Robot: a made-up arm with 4 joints.
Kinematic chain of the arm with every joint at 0, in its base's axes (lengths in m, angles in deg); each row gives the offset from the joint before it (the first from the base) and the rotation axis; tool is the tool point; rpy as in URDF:
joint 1: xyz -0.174 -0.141 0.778 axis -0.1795 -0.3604 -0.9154
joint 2: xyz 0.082 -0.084 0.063 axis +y
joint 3: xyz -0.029 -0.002 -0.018 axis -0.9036 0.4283 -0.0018
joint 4: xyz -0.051 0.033 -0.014 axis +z
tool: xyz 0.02 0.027 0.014 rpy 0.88 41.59 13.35
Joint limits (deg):
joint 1: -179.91..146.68
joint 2: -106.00..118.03
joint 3: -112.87..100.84
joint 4: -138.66..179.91
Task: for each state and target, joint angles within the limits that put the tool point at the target. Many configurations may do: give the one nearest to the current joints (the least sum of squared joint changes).
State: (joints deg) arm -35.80 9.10 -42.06 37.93
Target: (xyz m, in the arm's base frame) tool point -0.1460 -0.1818 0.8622
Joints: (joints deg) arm -29.65 7.91 -62.56 43.16
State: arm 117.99 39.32 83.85 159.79
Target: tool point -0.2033 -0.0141 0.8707
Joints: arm 146.68 58.79 97.17 136.27
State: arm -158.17 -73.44 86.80 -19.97
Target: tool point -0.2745 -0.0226 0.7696
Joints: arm -155.65 -100.89 71.30 -26.30
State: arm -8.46 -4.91 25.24 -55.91
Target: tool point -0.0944 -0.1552 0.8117
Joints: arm -52.83 20.77 9.22 -58.40
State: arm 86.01 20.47 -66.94 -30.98
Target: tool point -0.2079 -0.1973 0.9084
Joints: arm 47.12 51.28 -83.24 -35.87
